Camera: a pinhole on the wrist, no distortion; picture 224 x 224 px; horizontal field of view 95.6 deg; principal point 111.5 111.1 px. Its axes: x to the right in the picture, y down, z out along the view. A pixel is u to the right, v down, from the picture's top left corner.
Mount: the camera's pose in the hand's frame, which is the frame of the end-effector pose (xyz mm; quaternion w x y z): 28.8 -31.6 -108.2 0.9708 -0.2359 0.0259 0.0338
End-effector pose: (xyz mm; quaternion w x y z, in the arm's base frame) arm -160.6 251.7 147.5 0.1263 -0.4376 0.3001 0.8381
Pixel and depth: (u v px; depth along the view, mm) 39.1 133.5 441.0
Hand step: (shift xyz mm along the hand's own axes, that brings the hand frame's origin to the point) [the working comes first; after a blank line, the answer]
In the camera's frame: -314.4 97.3 441.0

-276.9 240.6 259.6
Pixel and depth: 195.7 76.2 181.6
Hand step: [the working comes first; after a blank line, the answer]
In the camera's frame: 150.6 -62.4 181.6

189.9 4.6 71.4
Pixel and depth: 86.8 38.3 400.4
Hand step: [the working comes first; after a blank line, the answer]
In the camera's frame: -97.4 -287.0 400.4

-32.1 -107.1 384.5
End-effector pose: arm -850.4 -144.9 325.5 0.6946 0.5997 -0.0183 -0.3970
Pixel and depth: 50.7 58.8 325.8
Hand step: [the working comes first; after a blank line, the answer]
In the camera's frame: -195.1 -167.8 325.8

-141.3 -40.9 270.4
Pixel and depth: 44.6 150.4 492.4
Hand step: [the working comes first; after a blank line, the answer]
In the camera's frame: -324.4 190.5 492.4

-292.3 346.4 263.3
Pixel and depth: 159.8 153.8 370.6
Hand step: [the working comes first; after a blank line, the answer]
In the camera's frame: 176.3 155.8 370.6

205.0 286.3 137.9
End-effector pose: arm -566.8 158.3 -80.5 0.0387 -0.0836 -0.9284 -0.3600
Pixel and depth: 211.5 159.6 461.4
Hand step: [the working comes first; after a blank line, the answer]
In the camera's frame: 454.3 220.4 461.4

480.2 400.1 170.6
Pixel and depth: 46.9 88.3 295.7
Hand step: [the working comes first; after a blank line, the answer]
In the camera's frame: -188.1 -66.4 295.7

-143.3 35.5 196.9
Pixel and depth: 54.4 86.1 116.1
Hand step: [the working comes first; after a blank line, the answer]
In the camera's frame: -65.3 -28.6 116.1

-30.0 -7.0 12.2
